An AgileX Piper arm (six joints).
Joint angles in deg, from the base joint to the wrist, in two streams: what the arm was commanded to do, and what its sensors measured. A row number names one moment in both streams.
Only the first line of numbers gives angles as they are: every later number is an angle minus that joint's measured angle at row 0.
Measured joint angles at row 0:
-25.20 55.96 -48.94 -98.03 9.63 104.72
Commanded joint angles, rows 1 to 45:
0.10 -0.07 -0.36 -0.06 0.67 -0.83
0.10 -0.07 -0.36 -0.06 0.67 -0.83
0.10 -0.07 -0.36 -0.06 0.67 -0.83
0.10 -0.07 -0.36 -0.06 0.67 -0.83
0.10 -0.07 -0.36 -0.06 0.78 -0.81
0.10 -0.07 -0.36 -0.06 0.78 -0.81
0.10 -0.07 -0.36 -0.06 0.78 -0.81
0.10 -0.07 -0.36 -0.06 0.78 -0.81
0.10 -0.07 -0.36 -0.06 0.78 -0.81
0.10 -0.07 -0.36 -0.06 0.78 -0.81
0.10 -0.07 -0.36 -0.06 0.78 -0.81
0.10 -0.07 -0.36 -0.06 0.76 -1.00
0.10 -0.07 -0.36 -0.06 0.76 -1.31
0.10 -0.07 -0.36 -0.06 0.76 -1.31
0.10 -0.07 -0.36 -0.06 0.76 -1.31
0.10 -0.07 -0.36 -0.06 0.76 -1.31
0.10 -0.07 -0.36 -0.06 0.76 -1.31
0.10 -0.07 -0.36 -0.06 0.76 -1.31
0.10 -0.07 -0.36 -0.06 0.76 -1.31
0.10 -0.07 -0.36 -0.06 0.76 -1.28
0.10 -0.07 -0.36 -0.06 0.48 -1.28
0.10 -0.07 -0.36 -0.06 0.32 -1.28
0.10 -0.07 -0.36 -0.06 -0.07 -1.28
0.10 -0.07 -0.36 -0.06 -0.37 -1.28
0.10 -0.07 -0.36 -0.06 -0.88 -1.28
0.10 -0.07 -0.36 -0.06 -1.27 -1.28
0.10 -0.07 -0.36 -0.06 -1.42 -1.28
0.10 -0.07 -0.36 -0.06 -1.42 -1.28
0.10 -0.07 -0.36 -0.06 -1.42 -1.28
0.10 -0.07 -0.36 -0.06 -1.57 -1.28
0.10 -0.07 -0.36 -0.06 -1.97 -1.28
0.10 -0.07 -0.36 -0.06 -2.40 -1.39
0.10 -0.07 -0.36 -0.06 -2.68 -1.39
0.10 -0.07 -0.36 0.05 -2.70 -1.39
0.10 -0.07 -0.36 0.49 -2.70 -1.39
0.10 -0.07 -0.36 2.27 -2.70 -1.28
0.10 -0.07 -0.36 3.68 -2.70 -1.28
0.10 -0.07 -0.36 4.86 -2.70 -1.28
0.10 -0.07 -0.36 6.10 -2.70 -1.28
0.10 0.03 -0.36 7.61 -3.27 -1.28
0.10 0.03 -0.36 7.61 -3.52 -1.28
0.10 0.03 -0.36 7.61 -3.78 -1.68
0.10 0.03 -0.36 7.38 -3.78 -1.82
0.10 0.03 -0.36 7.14 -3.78 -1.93
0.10 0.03 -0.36 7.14 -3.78 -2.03
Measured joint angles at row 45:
0.00 0.00 0.00 7.19 -3.35 -1.25
